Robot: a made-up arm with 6 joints.
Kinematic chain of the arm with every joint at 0, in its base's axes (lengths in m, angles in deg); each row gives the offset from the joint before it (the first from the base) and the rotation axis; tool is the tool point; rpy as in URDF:
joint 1: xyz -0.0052 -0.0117 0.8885 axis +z
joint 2: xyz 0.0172 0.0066 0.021 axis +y
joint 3: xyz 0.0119 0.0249 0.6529 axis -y
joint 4: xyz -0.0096 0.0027 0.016 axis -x
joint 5: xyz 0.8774 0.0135 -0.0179 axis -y
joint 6: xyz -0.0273 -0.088 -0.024 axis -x
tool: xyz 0.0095 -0.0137 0.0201 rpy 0 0 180
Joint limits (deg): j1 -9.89..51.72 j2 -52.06..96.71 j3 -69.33..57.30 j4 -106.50..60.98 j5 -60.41..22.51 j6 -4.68..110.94
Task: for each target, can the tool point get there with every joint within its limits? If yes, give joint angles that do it. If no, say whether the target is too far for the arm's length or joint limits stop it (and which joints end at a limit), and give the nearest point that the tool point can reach.
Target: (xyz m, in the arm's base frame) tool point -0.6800 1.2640 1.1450
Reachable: no: joint limits stop it (at a limit: joint 1, joint 4, joint 5, joint 6) | nearest point 0.2866 0.5011 1.1450 | short by 1.231 m
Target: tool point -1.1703 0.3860 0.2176
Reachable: no: joint limits stop it (at a limit: joint 2, joint 4, joint 5, joint 6) | nearest point -0.1666 0.0434 0.5364 | short by 1.107 m
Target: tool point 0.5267 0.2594 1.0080
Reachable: yes | joints 29.91 -7.06 -48.77 17.44 -15.10 63.77
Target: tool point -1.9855 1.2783 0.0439
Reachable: no: too far | nearest point -0.1597 0.0890 0.5868 | short by 2.246 m
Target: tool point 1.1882 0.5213 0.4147
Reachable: yes | joints 24.82 83.31 43.28 -2.66 -2.21 97.20
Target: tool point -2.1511 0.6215 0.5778
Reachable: no: too far | nearest point -0.1963 0.0447 0.6755 | short by 2.041 m
